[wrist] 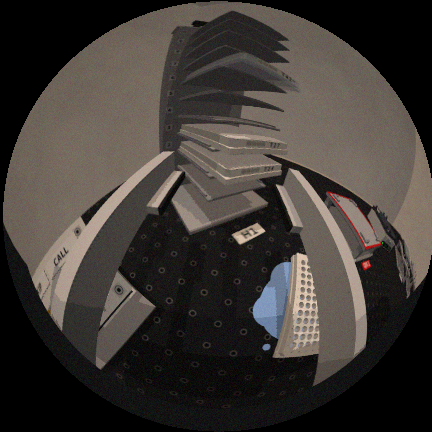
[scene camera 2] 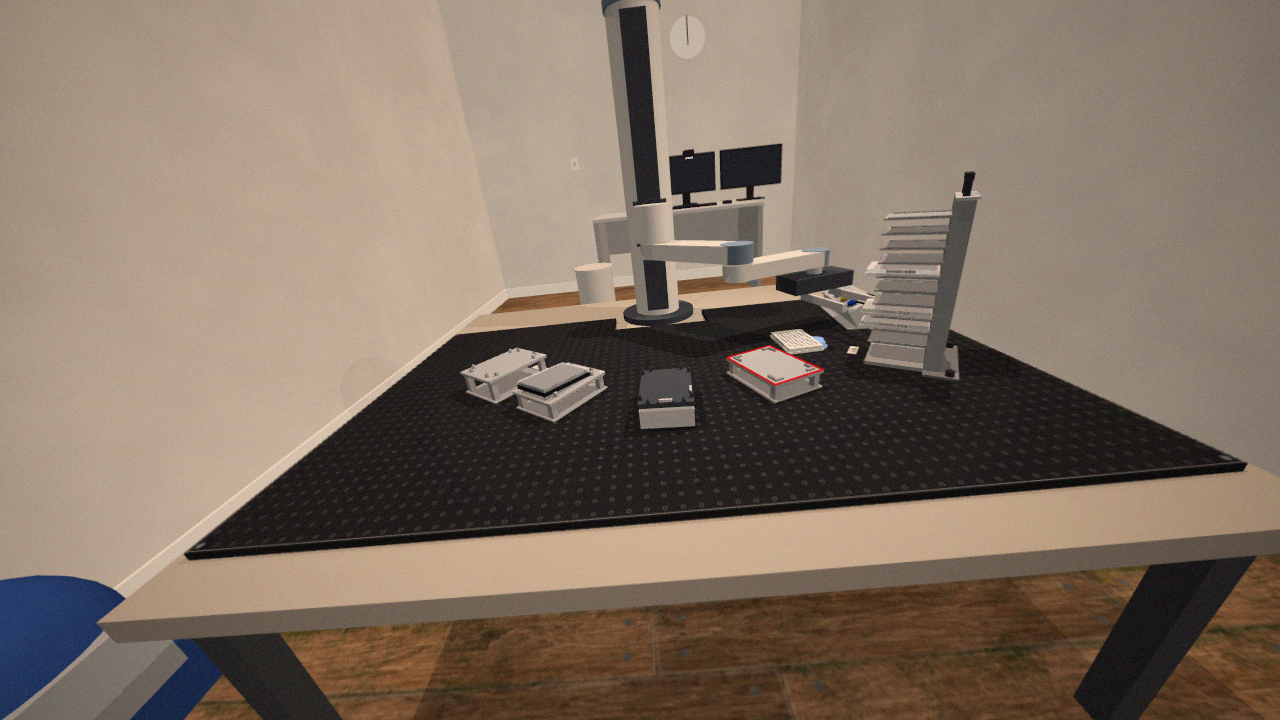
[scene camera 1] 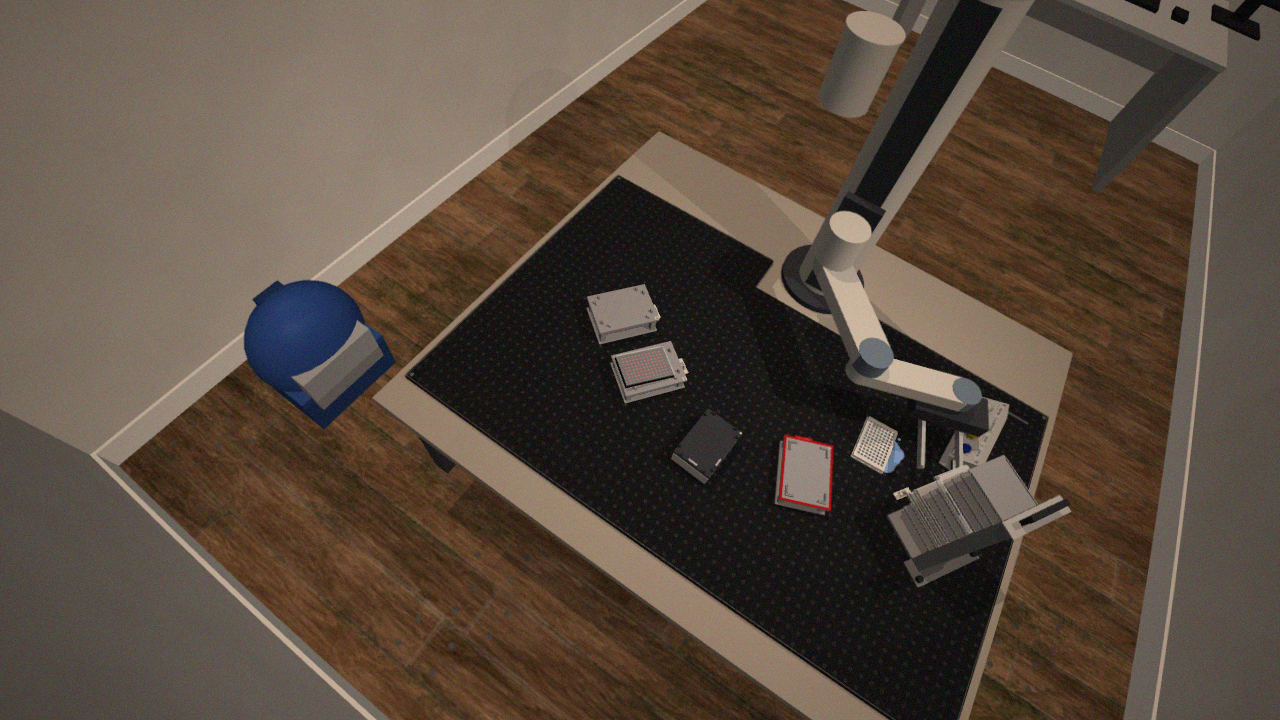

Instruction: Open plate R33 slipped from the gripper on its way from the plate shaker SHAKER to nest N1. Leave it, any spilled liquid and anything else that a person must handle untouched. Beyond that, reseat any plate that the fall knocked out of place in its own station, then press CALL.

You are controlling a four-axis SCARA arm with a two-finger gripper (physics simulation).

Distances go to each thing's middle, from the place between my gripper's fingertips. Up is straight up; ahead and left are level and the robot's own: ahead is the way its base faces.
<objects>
The well plate (scene camera 1: 875, 442) is 3 cm behind my hand, 14 cm to the right of it and 9 cm below it. The rest, counted from my hand: dark box station (scene camera 2: 666, 399) (23 cm ahead, 49 cm to the right, 7 cm below).
</objects>
